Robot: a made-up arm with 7 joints.
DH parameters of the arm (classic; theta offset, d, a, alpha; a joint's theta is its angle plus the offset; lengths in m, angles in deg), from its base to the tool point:
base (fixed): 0 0.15 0 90
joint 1: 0 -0.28 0.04 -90
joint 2: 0 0.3 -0.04 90
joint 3: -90 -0.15 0.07 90
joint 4: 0 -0.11 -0.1 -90
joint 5: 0 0.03 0.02 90
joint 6: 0 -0.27 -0.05 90
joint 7: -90 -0.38 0.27 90
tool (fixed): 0 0.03 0 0
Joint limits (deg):
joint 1: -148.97..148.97
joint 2: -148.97..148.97
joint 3: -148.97..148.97
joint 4: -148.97..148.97
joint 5: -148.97..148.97
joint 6: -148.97..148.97
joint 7: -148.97..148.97
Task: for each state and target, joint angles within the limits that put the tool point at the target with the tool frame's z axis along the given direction. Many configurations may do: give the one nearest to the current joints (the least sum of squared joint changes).
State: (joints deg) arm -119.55 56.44 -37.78 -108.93 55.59 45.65 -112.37
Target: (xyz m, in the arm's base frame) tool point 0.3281 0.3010 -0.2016 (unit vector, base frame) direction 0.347 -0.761 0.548
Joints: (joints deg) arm -80.96 76.43 -59.66 -96.02 16.61 90.07 -123.26
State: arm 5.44 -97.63 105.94 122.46 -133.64 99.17 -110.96
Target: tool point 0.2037 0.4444 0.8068 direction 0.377 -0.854 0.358
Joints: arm -18.42 -127.42 95.05 146.86 -118.58 79.39 -106.96
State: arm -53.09 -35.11 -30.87 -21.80 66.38 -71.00 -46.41
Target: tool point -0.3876 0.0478 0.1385 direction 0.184 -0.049 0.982
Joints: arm -77.20 -33.42 -69.24 -38.47 38.19 -67.41 -33.60
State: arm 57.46 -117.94 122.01 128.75 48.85 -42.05 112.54
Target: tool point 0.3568 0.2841 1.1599 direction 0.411 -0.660 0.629
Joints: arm 5.53 -131.03 126.14 135.64 61.93 -63.31 76.13
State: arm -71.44 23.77 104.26 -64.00 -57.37 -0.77 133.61
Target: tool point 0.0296 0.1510 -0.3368 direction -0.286 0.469 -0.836
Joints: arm -106.72 -19.66 73.85 -47.43 -57.31 -2.31 113.77
